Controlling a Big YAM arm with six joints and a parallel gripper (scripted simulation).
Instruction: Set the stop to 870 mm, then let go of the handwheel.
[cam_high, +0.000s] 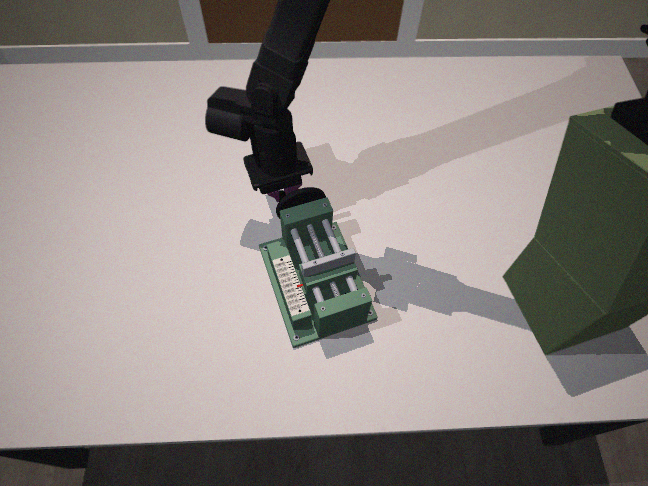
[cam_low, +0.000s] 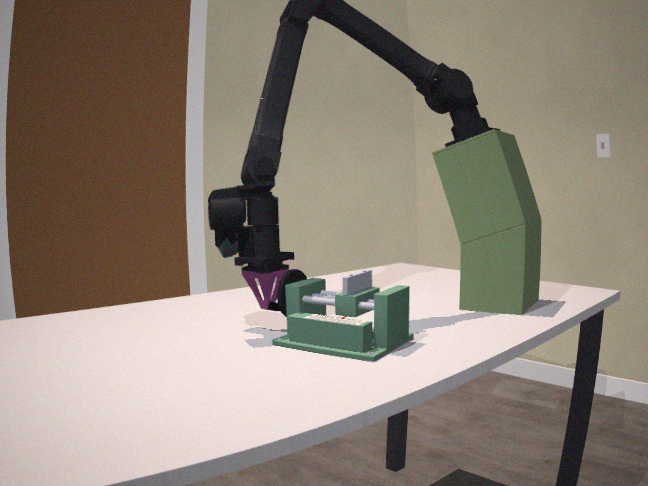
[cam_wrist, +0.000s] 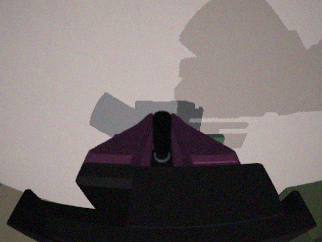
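My gripper is now 30 mm to the right of the black handwheel and 10 mm past it. Also, from my hand: grey stop carriage: 180 mm to the left, 40 mm above, 30 mm behind; black handwheel handle: 10 mm to the left.
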